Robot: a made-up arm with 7 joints.
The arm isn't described. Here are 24 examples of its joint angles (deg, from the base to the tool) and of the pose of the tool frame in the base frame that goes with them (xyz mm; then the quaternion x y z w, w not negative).
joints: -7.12 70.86 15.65 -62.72 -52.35 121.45 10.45
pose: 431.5 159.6 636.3 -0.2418 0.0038 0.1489 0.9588
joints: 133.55 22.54 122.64 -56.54 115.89 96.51 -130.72
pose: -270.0 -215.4 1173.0 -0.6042 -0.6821 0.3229 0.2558
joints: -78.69 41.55 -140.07 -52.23 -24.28 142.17 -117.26
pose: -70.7 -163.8 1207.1 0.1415 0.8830 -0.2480 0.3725
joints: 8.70 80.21 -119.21 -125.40 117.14 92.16 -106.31
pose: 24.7 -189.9 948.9 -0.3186 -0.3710 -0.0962 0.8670
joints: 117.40 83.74 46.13 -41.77 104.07 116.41 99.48
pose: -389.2 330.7 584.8 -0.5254 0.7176 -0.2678 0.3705
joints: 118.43 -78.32 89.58 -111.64 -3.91 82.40 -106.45
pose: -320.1 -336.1 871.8 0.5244 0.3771 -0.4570 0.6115
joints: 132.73 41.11 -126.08 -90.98 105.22 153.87 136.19
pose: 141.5 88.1 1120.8 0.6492 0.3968 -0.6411 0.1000
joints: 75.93 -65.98 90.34 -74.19 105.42 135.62 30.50
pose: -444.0 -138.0 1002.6 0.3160 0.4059 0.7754 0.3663
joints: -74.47 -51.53 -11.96 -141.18 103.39 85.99 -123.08
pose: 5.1 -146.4 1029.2 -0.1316 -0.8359 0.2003 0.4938
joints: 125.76 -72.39 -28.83 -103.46 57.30 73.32 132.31
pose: 147.2 45.1 1212.1 -0.0497 0.6516 0.0881 0.7518
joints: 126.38 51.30 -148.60 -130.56 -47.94 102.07 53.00
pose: 185.7 34.8 1024.9 -0.5603 -0.2680 -0.5142 0.5915
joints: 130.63 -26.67 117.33 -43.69 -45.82 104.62 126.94
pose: 11.9 -400.4 1146.7 0.4811 0.4602 0.6444 0.3762
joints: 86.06 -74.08 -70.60 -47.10 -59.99 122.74 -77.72
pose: 97.2 -377.4 1044.6 -0.2626 -0.4894 0.2010 0.8069
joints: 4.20 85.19 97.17 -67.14 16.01 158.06 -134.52
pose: 341.3 372.6 784.1 0.4212 -0.6791 0.5334 0.2771
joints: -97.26 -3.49 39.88 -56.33 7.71 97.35 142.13
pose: 202.7 -214.8 1244.6 -0.2706 0.2219 0.9216 0.1677
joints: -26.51 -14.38 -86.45 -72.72 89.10 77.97 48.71
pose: -216.3 -199.4 1133.9 0.6101 -0.4369 -0.6127 0.2481
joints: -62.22 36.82 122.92 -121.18 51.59 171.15 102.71
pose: 324.3 186.6 1009.7 0.4402 0.4534 -0.6293 0.4524
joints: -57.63 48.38 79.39 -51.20 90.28 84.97 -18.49
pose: 442.8 -96.2 976.5 0.9078 -0.1966 0.1940 0.3156
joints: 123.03 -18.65 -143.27 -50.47 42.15 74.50 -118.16
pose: 266.1 -223.5 1107.6 0.0958 -0.4450 0.7204 0.5233
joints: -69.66 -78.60 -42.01 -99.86 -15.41 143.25 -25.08
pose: -241.1 183.5 1128.3 -0.5926 -0.5480 -0.5159 0.2869
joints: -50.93 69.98 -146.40 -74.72 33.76 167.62 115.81
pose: 109.2 -215.1 1131.0 0.5387 0.7589 0.2984 0.2117
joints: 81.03 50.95 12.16 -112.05 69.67 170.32 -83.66
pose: -15.3 365.2 634.4 0.2159 -0.0171 0.7405 0.6362
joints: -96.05 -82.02 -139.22 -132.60 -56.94 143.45 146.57
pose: -233.4 204.6 622.1 -0.3795 0.0229 0.2044 0.9020
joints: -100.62 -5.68 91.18 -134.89 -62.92 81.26 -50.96
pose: 369.5 -17.6 855.2 -0.2782 0.5796 0.3847 0.6623
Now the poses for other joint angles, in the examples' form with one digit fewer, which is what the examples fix.
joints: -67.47 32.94 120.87 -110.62 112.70 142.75 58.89
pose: 339 176 959 0.520 0.655 -0.450 0.312
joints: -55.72 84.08 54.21 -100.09 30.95 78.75 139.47
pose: 425 67 541 -0.253 0.838 -0.455 0.162
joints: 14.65 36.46 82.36 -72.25 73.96 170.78 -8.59
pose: 166 404 983 0.763 0.127 -0.058 0.631
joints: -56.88 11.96 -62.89 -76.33 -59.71 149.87 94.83
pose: -9 -316 1061 -0.605 -0.359 -0.710 0.015
